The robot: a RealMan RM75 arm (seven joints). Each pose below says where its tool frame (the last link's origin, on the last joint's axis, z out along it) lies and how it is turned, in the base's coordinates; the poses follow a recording.
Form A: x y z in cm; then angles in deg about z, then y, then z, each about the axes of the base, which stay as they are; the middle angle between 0 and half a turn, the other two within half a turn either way.
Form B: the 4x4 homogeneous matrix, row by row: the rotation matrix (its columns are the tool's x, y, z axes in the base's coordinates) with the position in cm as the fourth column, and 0 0 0 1 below. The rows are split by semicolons. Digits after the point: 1 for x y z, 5 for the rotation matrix.
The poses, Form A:
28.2 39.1 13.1 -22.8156 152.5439 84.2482
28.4 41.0 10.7 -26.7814 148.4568 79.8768
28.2 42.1 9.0 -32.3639 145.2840 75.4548
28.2 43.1 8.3 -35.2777 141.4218 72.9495
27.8 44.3 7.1 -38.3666 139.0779 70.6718
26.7 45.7 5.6 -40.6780 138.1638 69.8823
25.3 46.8 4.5 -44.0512 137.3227 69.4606
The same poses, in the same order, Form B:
0.30384 -0.95160 0.04621 28.2; -0.85268 -0.24998 0.45875 39.1; -0.42499 -0.17879 -0.88736 13.1; 0 0 0 1
0.30985 -0.94633 0.09195 28.4; -0.82818 -0.22112 0.51500 41.0; -0.46703 -0.23572 -0.85225 10.7; 0 0 0 1
0.34377 -0.92810 0.14303 28.2; -0.80649 -0.21377 0.55126 42.1; -0.48104 -0.30486 -0.82199 9.0; 0 0 0 1
0.36503 -0.91287 0.18284 28.2; -0.77949 -0.19228 0.59617 43.1; -0.50907 -0.36014 -0.78176 8.3; 0 0 0 1
0.38962 -0.89509 0.21680 27.8; -0.76448 -0.18306 0.61811 44.3; -0.51358 -0.40657 -0.75560 7.1; 0 0 0 1
0.41769 -0.87915 0.22942 26.7; -0.75475 -0.19516 0.62631 45.7; -0.50585 -0.43476 -0.74505 5.6; 0 0 0 1
0.46572 -0.85238 0.23783 25.3; -0.73875 -0.22652 0.63478 46.8; -0.48720 -0.47132 -0.73518 4.5; 0 0 0 1

